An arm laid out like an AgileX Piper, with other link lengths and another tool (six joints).
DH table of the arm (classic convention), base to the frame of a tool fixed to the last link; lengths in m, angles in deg. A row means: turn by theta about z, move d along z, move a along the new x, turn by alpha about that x. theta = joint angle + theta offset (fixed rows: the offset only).
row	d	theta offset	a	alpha
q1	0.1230	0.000	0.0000	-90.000
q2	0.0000	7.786	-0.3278	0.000
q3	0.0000	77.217	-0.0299	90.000
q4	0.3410	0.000	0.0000	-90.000
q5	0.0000	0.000	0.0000	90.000
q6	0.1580	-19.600	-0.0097	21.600
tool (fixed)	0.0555	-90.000	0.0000	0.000
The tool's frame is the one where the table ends.
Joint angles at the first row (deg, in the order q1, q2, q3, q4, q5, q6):
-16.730, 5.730, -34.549, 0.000, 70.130, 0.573
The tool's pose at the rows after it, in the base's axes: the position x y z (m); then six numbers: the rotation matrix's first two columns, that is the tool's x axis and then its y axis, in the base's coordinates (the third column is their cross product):
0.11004 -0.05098 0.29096 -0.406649 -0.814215 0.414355 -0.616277 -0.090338 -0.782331
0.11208 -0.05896 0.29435 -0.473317 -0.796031 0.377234 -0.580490 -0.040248 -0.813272
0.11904 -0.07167 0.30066 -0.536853 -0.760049 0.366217 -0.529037 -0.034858 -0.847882
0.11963 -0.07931 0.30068 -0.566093 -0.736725 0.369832 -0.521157 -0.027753 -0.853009
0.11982 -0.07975 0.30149 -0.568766 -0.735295 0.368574 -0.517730 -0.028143 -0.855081
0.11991 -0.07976 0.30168 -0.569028 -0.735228 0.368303 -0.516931 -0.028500 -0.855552
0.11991 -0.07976 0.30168 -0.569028 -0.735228 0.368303 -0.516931 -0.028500 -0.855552
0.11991 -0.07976 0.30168 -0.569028 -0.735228 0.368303 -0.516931 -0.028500 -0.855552
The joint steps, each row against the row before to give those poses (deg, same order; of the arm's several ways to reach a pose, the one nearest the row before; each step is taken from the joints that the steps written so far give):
-0.002, -2.922, 2.119, 0.001, 0.287, 3.723
0.006, -0.345, 0.688, -1.838, -2.693, 4.130
-0.005, -0.057, 1.432, -3.147, -5.213, 2.746
-0.003, 0.114, 0.631, -2.289, -1.376, 1.716
0.059, 0.000, 0.000, -0.174, -0.229, 0.174
-0.002, 0.000, 0.000, 0.002, -0.057, -0.002
0.000, 0.000, 0.000, 0.000, 0.000, 0.000
0.000, 0.000, 0.000, 0.000, 0.000, 0.000

